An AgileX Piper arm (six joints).
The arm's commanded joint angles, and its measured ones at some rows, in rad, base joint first. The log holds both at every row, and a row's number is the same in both.
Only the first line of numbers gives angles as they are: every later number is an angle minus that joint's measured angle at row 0.
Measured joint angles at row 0:
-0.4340 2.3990 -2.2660 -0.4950 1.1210 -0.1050
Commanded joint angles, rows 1 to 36:
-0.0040 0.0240 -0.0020 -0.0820 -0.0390 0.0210
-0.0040 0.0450 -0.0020 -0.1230 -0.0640 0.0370
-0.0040 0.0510 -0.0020 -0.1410 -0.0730 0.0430
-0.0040 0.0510 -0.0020 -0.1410 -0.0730 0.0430
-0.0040 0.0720 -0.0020 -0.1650 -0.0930 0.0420
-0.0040 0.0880 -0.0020 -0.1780 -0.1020 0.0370
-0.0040 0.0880 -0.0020 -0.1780 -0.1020 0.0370
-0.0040 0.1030 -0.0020 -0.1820 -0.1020 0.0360
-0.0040 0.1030 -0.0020 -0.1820 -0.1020 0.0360
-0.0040 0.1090 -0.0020 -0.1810 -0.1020 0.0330
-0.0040 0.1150 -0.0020 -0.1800 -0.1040 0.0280
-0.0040 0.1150 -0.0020 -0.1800 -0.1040 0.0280
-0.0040 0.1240 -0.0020 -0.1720 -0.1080 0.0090
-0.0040 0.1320 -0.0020 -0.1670 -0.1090 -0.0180
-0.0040 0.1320 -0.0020 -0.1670 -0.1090 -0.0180
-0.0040 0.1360 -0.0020 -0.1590 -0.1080 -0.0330
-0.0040 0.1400 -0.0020 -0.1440 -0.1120 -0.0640
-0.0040 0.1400 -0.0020 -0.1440 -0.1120 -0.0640
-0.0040 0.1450 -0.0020 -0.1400 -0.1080 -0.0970
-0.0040 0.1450 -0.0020 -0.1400 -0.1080 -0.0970
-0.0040 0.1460 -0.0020 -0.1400 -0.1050 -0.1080
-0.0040 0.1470 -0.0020 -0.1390 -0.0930 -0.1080
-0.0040 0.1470 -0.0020 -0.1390 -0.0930 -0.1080
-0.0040 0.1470 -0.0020 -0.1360 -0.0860 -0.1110
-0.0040 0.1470 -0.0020 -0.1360 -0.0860 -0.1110
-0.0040 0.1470 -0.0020 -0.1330 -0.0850 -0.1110
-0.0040 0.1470 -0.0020 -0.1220 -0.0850 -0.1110
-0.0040 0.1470 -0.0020 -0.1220 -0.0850 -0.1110
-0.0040 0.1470 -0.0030 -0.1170 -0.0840 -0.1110
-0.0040 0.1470 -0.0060 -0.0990 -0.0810 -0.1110
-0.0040 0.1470 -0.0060 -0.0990 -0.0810 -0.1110
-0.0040 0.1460 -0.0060 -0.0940 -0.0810 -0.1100
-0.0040 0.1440 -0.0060 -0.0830 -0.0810 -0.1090
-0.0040 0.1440 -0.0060 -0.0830 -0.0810 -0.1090
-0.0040 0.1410 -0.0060 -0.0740 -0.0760 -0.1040
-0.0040 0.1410 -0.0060 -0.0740 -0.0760 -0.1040
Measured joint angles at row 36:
0.0010 0.1450 -0.0020 -0.0810 -0.0780 -0.1050
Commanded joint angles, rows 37 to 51:
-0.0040 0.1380 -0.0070 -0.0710 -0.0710 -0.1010
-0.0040 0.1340 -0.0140 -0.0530 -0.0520 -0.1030
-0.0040 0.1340 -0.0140 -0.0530 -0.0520 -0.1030
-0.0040 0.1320 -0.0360 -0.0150 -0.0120 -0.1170
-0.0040 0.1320 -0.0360 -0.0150 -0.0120 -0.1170
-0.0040 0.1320 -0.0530 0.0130 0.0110 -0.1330
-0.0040 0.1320 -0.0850 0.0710 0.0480 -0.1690
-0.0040 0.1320 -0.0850 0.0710 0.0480 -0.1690
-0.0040 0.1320 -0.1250 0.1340 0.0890 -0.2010
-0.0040 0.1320 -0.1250 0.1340 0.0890 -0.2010
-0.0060 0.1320 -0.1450 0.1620 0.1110 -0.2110
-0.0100 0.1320 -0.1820 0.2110 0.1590 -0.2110
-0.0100 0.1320 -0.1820 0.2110 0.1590 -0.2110
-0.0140 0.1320 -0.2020 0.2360 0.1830 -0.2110
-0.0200 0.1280 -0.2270 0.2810 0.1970 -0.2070
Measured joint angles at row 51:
-0.0030 0.1450 -0.1890 0.2210 0.0860 -0.2010
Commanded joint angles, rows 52 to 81:
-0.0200 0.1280 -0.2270 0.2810 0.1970 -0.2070
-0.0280 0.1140 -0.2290 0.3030 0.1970 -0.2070
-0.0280 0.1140 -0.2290 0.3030 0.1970 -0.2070
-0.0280 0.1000 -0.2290 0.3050 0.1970 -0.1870
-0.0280 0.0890 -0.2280 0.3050 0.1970 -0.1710
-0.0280 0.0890 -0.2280 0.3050 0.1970 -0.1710
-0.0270 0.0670 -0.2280 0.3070 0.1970 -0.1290
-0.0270 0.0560 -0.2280 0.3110 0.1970 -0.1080
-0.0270 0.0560 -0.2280 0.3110 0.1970 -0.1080
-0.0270 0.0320 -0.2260 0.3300 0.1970 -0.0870
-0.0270 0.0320 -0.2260 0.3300 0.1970 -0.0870
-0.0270 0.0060 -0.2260 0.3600 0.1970 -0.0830
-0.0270 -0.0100 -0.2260 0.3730 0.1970 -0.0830
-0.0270 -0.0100 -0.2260 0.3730 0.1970 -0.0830
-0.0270 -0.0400 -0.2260 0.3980 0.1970 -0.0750
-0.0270 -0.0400 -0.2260 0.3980 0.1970 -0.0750
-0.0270 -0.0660 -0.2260 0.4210 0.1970 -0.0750
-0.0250 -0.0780 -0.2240 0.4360 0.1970 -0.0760
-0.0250 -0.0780 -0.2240 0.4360 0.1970 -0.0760
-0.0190 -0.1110 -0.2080 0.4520 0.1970 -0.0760
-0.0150 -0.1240 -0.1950 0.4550 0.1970 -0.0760
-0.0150 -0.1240 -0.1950 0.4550 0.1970 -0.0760
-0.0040 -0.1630 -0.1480 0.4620 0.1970 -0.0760
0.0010 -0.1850 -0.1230 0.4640 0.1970 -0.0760
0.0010 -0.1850 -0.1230 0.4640 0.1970 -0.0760
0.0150 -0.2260 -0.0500 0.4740 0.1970 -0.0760
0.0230 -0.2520 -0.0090 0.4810 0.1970 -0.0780
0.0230 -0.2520 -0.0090 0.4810 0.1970 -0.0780
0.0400 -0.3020 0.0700 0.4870 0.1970 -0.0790
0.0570 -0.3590 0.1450 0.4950 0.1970 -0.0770
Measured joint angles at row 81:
0.0350 -0.2850 0.0490 0.4800 0.0920 -0.0780
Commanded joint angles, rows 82 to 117:
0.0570 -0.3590 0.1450 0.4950 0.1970 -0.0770
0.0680 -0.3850 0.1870 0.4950 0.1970 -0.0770
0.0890 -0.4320 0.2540 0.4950 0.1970 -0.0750
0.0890 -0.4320 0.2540 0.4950 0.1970 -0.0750
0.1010 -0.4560 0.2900 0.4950 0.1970 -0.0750
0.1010 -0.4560 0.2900 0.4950 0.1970 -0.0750
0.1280 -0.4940 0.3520 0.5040 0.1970 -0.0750
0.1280 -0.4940 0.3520 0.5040 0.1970 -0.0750
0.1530 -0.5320 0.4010 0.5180 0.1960 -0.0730
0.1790 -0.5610 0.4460 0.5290 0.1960 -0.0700
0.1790 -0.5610 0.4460 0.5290 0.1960 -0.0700
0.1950 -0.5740 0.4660 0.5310 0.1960 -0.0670
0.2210 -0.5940 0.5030 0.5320 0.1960 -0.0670
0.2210 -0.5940 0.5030 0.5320 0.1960 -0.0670
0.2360 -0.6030 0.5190 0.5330 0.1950 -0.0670
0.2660 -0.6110 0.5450 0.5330 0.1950 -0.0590
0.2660 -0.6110 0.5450 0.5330 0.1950 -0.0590
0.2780 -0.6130 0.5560 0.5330 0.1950 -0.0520
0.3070 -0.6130 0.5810 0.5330 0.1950 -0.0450
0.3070 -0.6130 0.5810 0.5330 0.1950 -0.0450
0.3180 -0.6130 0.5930 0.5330 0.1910 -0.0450
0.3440 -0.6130 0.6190 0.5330 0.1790 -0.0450
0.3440 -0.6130 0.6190 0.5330 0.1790 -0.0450
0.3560 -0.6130 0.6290 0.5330 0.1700 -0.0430
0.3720 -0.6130 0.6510 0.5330 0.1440 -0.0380
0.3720 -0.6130 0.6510 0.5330 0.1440 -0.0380
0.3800 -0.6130 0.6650 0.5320 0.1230 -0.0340
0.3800 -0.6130 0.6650 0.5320 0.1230 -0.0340
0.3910 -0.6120 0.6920 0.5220 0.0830 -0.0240
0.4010 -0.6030 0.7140 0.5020 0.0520 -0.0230
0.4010 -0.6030 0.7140 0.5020 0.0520 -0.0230
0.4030 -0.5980 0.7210 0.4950 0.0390 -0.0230
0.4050 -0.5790 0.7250 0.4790 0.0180 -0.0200
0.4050 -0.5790 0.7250 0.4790 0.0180 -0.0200
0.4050 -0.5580 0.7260 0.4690 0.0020 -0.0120
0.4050 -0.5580 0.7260 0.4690 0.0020 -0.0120
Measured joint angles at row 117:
0.4020 -0.5860 0.7140 0.4950 0.0380 -0.0220
